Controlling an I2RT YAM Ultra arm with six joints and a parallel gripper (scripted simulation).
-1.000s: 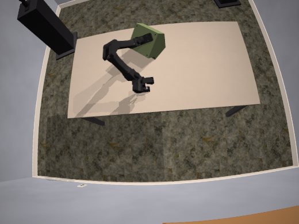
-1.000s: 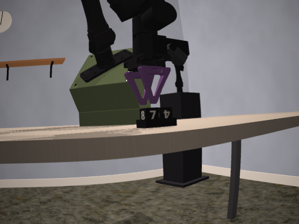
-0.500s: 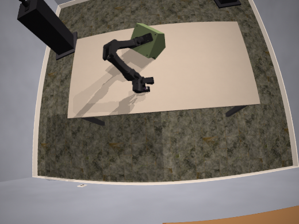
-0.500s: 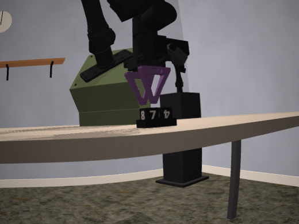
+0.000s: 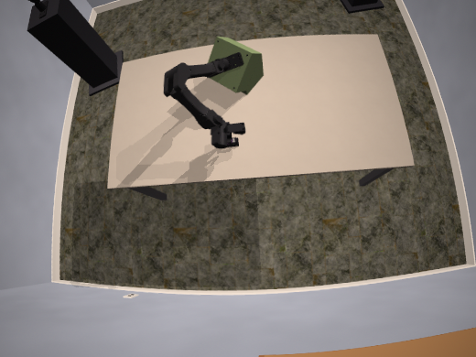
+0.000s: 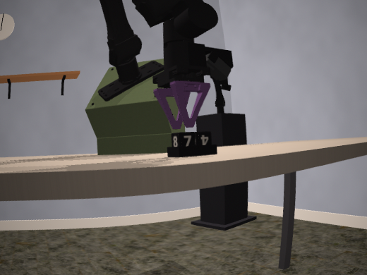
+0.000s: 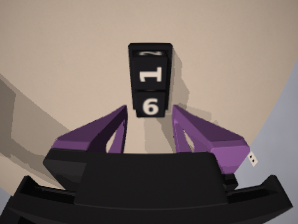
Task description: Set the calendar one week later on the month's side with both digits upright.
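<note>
My gripper is now 20 mm to the right of the black calendar tray and 50 mm above it.
</note>
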